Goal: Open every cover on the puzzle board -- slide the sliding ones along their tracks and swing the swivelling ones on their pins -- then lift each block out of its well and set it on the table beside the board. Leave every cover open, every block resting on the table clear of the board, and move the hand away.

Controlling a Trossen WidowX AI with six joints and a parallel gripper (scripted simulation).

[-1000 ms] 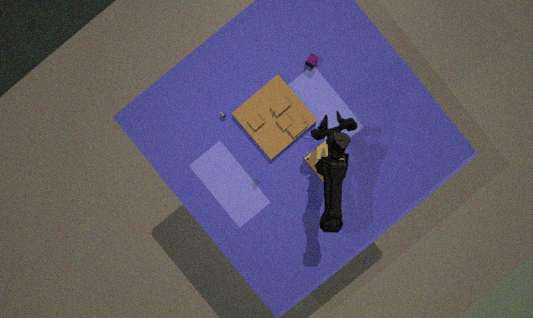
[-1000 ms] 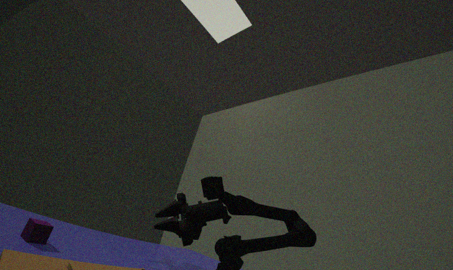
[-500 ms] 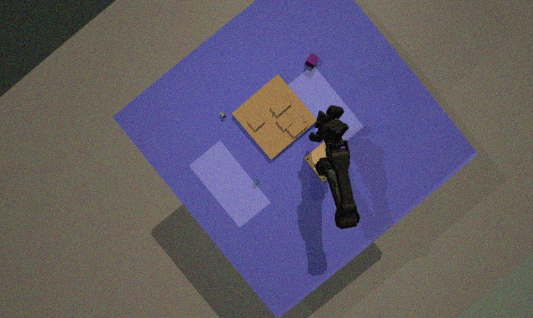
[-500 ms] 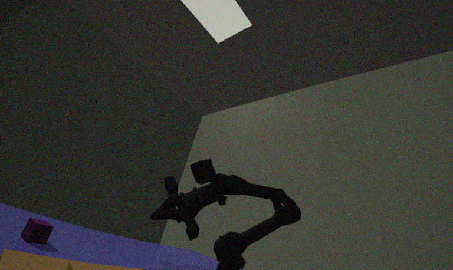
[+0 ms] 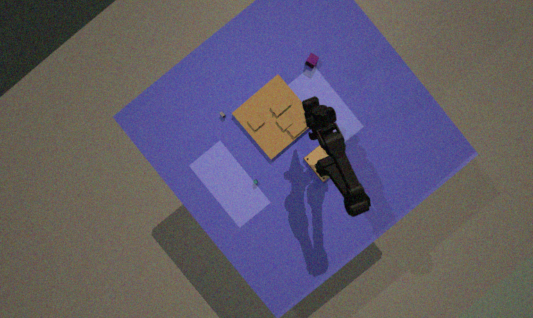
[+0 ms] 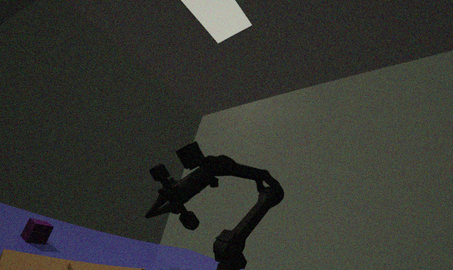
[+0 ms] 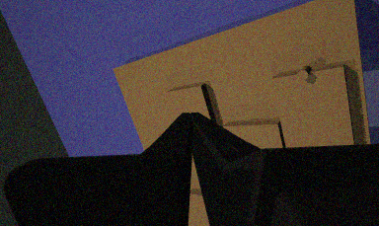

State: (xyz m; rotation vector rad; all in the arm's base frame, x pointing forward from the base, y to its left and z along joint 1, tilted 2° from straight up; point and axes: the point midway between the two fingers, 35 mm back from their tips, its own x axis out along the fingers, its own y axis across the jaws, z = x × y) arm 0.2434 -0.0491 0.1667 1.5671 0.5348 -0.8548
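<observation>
Now: the small grey block 32 cm to the left of my gripper tip, 22 cm ahead of it and 14 cm below it. From my gripper tip the other things lie so: small green block (37 cm to the left, 14 cm below, 14 cm behind); magenta block (19 cm to the right, 19 cm ahead, 13 cm below).
</observation>
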